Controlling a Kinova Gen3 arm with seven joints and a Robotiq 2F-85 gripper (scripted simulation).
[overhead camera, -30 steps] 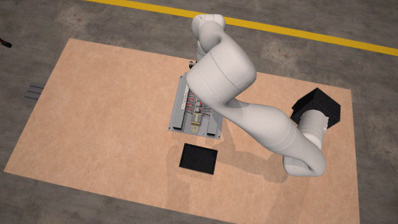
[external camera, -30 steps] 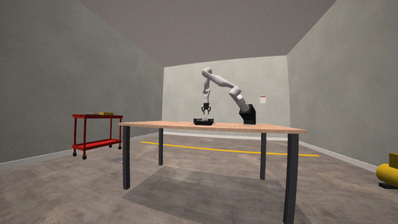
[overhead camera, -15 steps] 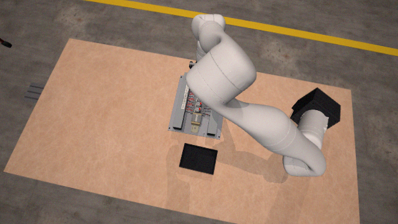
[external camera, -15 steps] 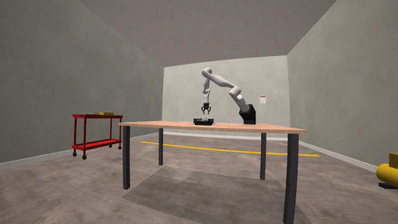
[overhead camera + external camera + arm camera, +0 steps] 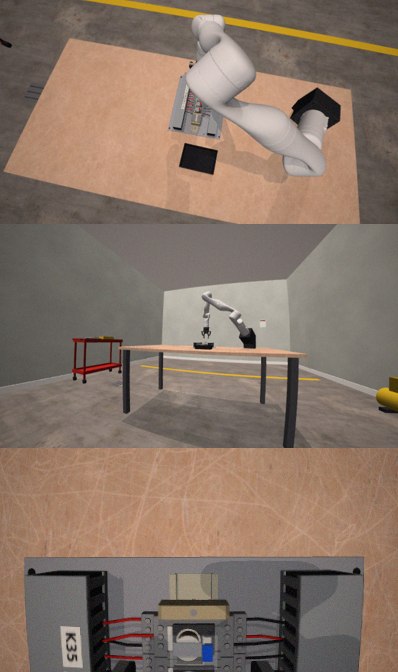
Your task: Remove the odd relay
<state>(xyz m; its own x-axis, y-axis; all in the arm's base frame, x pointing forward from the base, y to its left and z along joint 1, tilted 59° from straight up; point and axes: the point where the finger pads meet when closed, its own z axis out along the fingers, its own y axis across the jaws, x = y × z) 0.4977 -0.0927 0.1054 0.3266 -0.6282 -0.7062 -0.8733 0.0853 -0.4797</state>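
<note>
Right now the dark relay is 8 cm below my hand. From my hand the other things lie so: grey relay panel: 10 cm to the left, 10 cm below, 4 cm behind; then black parts tray: 34 cm to the left, 17 cm behind, 12 cm below.
</note>
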